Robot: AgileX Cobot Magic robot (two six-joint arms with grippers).
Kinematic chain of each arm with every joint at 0, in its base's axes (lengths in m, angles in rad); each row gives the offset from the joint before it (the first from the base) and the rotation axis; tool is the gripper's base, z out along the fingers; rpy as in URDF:
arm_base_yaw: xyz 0 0 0.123 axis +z
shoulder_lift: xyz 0 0 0 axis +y
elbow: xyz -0.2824 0 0.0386 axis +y
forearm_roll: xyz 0.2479 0 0.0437 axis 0.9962 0 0.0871
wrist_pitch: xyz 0 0 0 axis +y
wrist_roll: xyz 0.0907 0 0.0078 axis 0.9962 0 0.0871
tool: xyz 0 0 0 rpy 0 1.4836 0
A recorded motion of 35 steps. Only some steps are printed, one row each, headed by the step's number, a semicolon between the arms.
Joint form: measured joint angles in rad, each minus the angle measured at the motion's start. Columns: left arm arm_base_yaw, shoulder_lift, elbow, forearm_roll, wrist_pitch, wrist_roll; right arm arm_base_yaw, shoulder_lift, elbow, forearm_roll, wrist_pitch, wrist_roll.
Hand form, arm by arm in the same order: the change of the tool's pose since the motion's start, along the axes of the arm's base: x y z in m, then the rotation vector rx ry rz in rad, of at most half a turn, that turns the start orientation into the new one. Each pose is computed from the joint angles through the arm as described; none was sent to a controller.
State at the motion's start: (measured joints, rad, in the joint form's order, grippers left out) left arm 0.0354 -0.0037 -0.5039 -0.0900 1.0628 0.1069; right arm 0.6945 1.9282 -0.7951 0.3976 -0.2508 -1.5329
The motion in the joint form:
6: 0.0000 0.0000 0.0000 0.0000 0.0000 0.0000; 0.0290 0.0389 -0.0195 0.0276 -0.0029 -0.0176
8: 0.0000 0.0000 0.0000 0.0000 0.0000 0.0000; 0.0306 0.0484 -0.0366 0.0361 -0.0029 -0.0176
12: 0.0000 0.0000 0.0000 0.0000 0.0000 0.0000; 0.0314 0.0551 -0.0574 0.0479 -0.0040 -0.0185
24: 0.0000 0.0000 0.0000 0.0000 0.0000 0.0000; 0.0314 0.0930 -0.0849 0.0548 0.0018 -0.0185
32: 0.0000 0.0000 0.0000 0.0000 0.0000 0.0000; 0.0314 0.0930 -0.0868 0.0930 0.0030 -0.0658
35: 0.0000 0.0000 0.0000 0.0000 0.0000 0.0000; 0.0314 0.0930 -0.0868 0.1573 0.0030 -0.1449
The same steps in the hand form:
6: 0.0000 0.0000 0.0000 0.0000 0.0000 0.0000; -0.0026 0.0100 -0.0093 -0.0115 0.0145 0.0173
8: 0.0000 0.0000 0.0000 0.0000 0.0000 0.0000; 0.0004 0.0132 -0.0092 -0.0034 0.0115 0.0115
12: 0.0000 0.0000 0.0000 0.0000 0.0000 0.0000; 0.0045 0.0168 -0.0073 0.0102 0.0034 0.0025
24: 0.0000 0.0000 0.0000 0.0000 0.0000 0.0000; 0.0088 0.0208 -0.0156 0.0041 0.0188 -0.0023
32: 0.0000 0.0000 0.0000 0.0000 0.0000 0.0000; 0.0094 0.0203 -0.0155 -0.0081 0.0140 -0.0006
35: 0.0000 0.0000 0.0000 0.0000 0.0000 0.0000; 0.0098 0.0190 -0.0159 -0.0300 0.0074 0.0016

